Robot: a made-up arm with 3 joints. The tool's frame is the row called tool.
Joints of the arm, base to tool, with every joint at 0 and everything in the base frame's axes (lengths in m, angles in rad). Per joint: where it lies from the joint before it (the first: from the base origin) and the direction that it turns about. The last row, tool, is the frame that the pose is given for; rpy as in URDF.
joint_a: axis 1 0 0 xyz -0.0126 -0.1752 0.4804
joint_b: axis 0 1 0 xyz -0.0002 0.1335 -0.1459
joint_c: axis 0 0 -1 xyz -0.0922 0.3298 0.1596
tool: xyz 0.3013 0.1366 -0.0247 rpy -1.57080 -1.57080 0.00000
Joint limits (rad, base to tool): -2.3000..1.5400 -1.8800..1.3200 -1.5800..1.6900
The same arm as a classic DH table. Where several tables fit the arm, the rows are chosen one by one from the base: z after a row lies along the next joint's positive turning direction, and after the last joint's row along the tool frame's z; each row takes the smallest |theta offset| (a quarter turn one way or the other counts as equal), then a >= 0, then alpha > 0; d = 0 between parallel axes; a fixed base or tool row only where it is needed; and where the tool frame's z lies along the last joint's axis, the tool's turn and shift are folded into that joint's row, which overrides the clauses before.
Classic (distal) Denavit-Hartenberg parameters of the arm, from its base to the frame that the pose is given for. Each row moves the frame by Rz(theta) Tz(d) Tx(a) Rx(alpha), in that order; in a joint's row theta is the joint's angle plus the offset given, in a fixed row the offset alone. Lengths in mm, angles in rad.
base (fixed): d 480.4, theta offset -1.5708, a 175.2, alpha -1.5708
joint_a: d -12.8, theta offset 1.5708, a 145.9, alpha -1.5708
joint_b: d 463.3, theta offset 1.5708, a 92.2, alpha 1.5708
joint_c: d -134.9, theta offset 0, a -301.3, alpha -1.5708
tool (fixed): d 136.6, theta offset 1.5708, a 0, alpha 0
Joint limits (rad, base to tool): -2.3..1.54 -1.88..1.32 -1.58..1.69

